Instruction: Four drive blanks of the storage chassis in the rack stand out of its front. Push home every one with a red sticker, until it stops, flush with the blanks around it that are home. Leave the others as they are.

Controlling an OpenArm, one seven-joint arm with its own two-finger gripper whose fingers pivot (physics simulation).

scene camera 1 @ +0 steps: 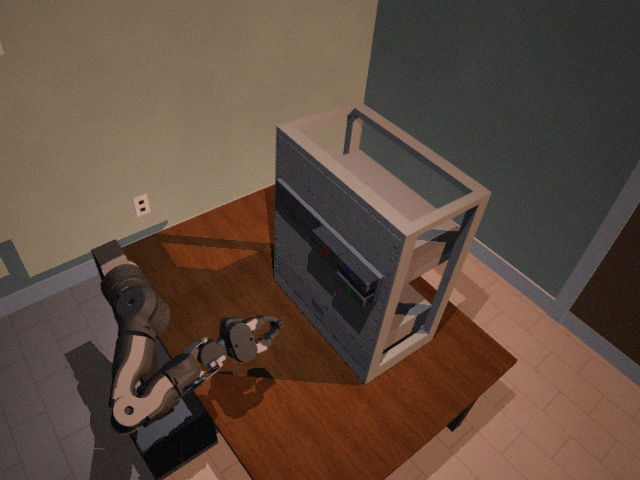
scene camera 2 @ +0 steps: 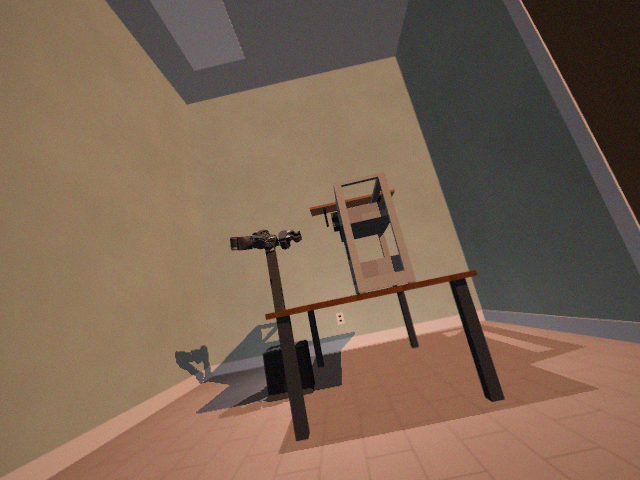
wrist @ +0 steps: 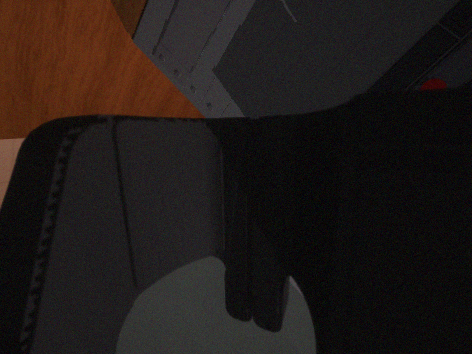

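The storage chassis (scene camera 1: 295, 211) is a dark band across the front of the rack (scene camera 1: 341, 173) (scene camera 2: 382, 283). Toward its right part, blanks stand out under a grey top edge. Two small red stickers (scene camera 1: 324, 252) show close together there, with a blue sticker (scene camera 1: 347, 270) to their right and a green sticker (scene camera 1: 349, 290) lower down. I cannot tell how far each blank stands out. A red sticker (wrist: 433, 85) shows at the right in the wrist view, partly cut off by the gripper body. My gripper (scene camera 1: 280, 324) (scene camera 2: 298, 236) (wrist: 265, 217) is shut and empty, in front of the rack, apart from it.
The rack stands on a wooden table (scene camera 1: 330, 413) (scene camera 2: 320, 304). The rack's front carries grey panels (scene camera 1: 310, 279) above and below the chassis. My arm reaches in from the left, from a black base (scene camera 1: 178, 444) (scene camera 2: 276, 372) beside the table. Walls stand behind.
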